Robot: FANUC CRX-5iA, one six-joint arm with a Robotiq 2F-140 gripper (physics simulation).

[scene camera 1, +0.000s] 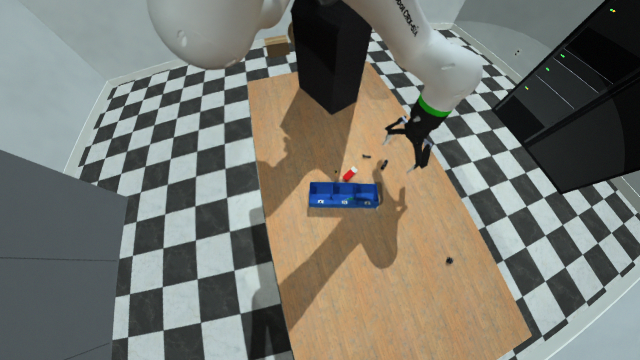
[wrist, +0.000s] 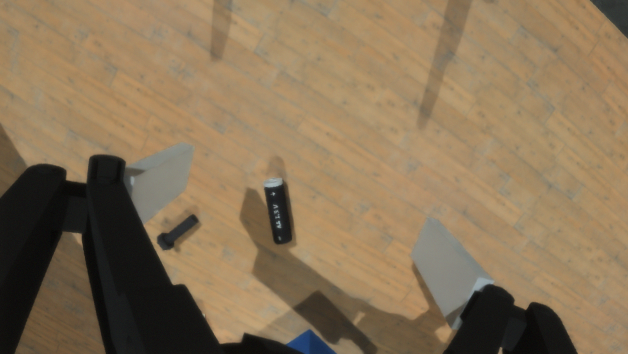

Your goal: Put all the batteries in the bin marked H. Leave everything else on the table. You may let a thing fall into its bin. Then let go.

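Frame: origin at the arm's base, x ahead, y left, z up, level; metres.
Seen in the pictures: gripper, between the fingertips: [scene camera 1: 397,157] [wrist: 307,203].
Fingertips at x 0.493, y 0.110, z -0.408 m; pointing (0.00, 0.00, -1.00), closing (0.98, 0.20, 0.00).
Offsets run from my fingertips to a thing's top centre. "pt": to the spot under its first point.
A black AA battery @(0.046 m down, 0.009 m back, 0.033 m right) [scene camera 1: 384,164] [wrist: 278,212] lies on the table. My gripper [scene camera 1: 398,155] [wrist: 307,203] is wide open and empty above the table; in the wrist view the battery lies between the two fingers, well below them. The blue three-part bin @(0.014 m down, 0.064 m ahead, 0.256 m right) [scene camera 1: 343,195] stands on the table, with its corner @(pt 0.044 m down, 0.072 m ahead, 0.125 m right) [wrist: 311,344] at the lower edge of the wrist view. A green battery @(0.039 m down, 0.087 m ahead, 0.250 m right) [scene camera 1: 351,199] lies in its middle compartment, the one marked H; part of it is hidden by the bin's walls.
A dark bolt @(0.047 m down, 0.069 m back, 0.089 m right) [scene camera 1: 366,156] [wrist: 178,232] lies near the black battery. A red and white block @(0.047 m down, 0.016 m back, 0.191 m right) [scene camera 1: 350,174] and a small nut @(0.052 m down, 0.044 m back, 0.242 m right) [scene camera 1: 335,171] lie behind the bin. A small black object @(0.044 m down, 0.422 m ahead, 0.016 m left) [scene camera 1: 449,260] lies toward the table's right edge. The black robot pedestal [scene camera 1: 327,55] stands at the back.
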